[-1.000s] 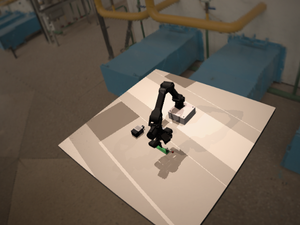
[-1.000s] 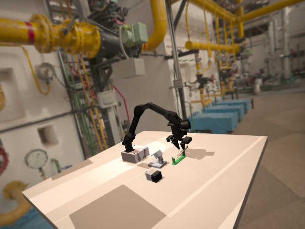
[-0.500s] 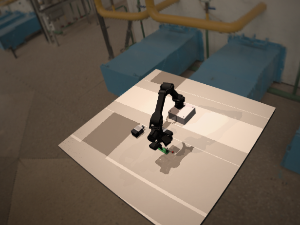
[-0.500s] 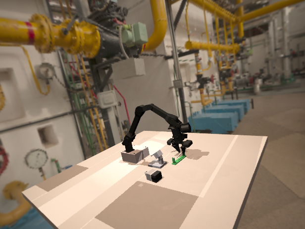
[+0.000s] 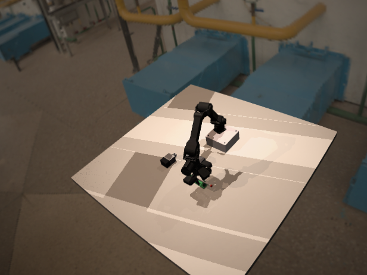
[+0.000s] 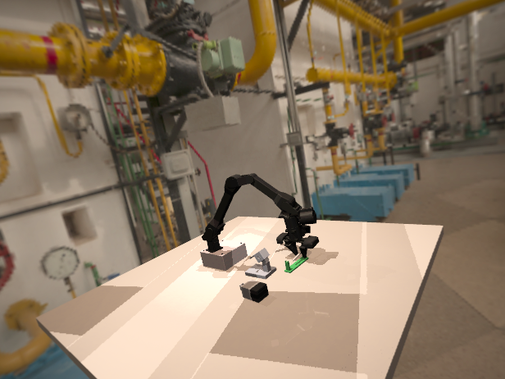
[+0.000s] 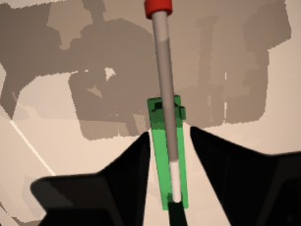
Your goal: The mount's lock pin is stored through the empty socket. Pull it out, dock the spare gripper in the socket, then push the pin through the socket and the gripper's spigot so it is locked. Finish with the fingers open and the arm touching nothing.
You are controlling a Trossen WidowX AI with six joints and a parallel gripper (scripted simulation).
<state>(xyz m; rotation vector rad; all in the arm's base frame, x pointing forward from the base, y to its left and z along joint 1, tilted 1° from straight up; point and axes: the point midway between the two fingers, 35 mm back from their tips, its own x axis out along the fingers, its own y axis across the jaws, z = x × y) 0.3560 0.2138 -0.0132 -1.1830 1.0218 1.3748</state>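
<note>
The green cradle lies 4 cm to the right of my gripper tip. From my gripper tip the other things lie so: grey mount 8 cm behind, 16 cm to the right, 3 cm above; spare gripper 2 cm ahead, 30 cm to the right.
</note>
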